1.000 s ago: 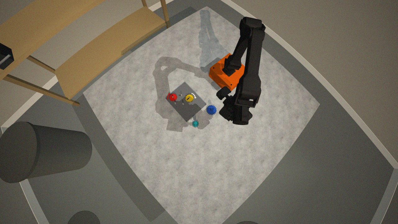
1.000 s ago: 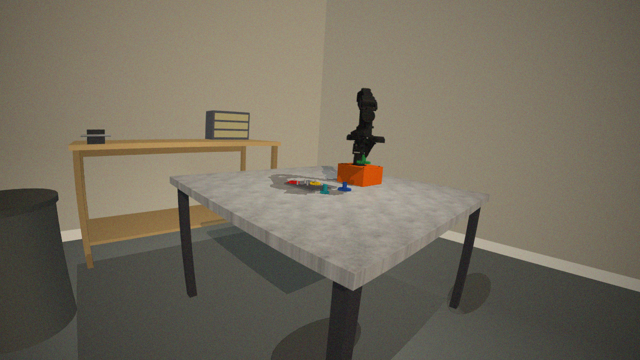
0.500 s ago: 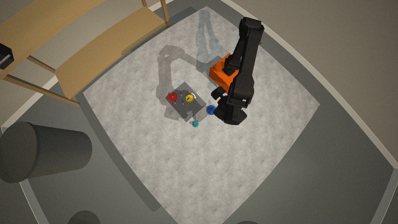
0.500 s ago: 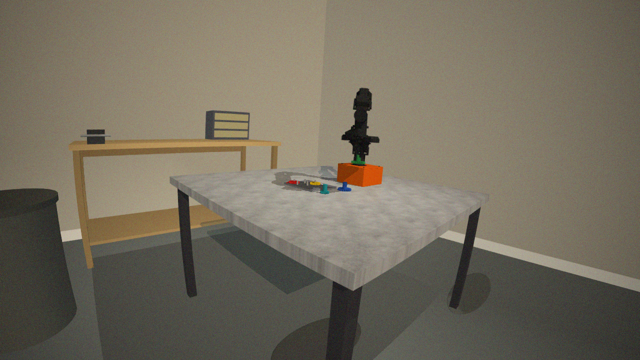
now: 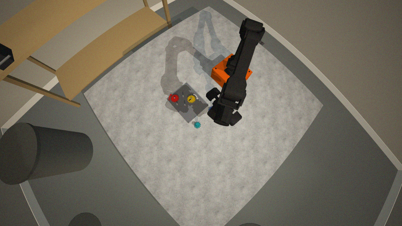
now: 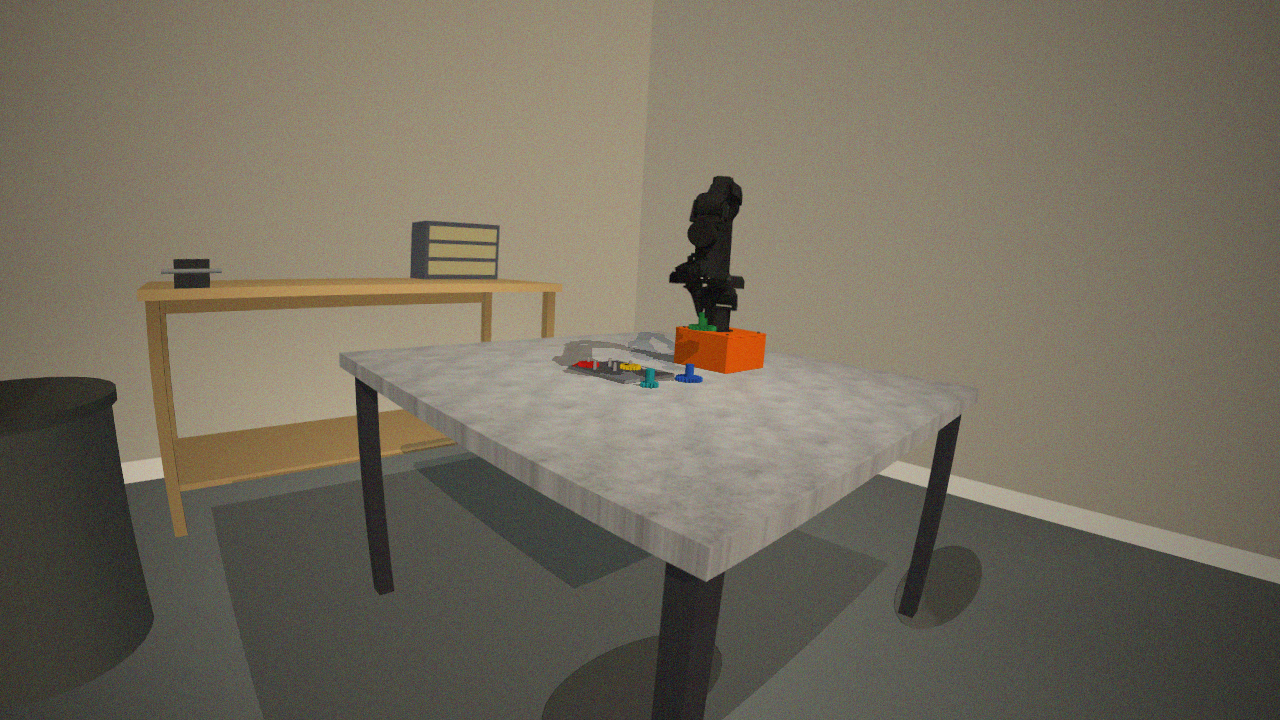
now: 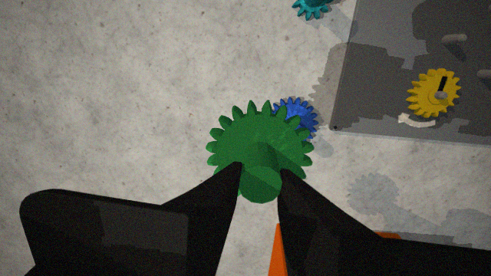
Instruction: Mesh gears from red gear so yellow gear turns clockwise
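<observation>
Right now the red gear is 12 cm ahead of my gripper tip, 26 cm to the right of it and 14 cm below it. From my gripper tip the other things lie so: teal gear: 12 cm ahead, 4 cm to the right, 14 cm below; green gear: 1 cm below; blue gear: 1 cm behind, 4 cm to the right, 14 cm below.
</observation>
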